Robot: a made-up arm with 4 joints.
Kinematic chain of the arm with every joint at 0, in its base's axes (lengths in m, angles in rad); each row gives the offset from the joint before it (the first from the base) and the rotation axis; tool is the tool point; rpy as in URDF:
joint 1: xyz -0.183 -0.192 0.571 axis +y
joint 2: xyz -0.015 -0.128 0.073 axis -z
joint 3: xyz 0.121 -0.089 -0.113 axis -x
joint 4: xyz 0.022 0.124 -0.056 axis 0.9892 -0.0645 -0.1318
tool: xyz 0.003 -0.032 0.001 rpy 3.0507 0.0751 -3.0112
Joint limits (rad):
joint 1: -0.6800..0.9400
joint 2: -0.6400..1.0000
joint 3: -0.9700..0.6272
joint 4: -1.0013..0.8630
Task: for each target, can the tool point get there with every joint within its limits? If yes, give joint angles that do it. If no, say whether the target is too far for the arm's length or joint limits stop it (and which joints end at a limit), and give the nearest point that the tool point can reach.
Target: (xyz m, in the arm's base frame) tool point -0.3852 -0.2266 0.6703
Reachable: no: joint limits stop it (at a limit: joint 1, joint 2, joint 3, joint 4) | nearest point -0.1193 -0.2333 0.6641 | short by 0.266 m
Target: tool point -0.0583 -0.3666 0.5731
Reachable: yes | joints -0.1356 0.4883 -0.8426 0.4058
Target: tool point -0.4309 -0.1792 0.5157
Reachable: no: joint limits stop it (at a limit: joint 1, joint 2, joint 4) | nearest point -0.2244 -0.2232 0.4272 | short by 0.229 m
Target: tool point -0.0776 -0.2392 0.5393
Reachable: yes | joints 0.0849 -0.3872 -0.7842 0.5159
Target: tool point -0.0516 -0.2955 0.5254
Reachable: yes | joints -0.0260 0.0402 -0.5656 0.5462
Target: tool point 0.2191 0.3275 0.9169
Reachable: no: too far | nearest point -0.0989 -0.2137 0.6155 | short by 0.696 m
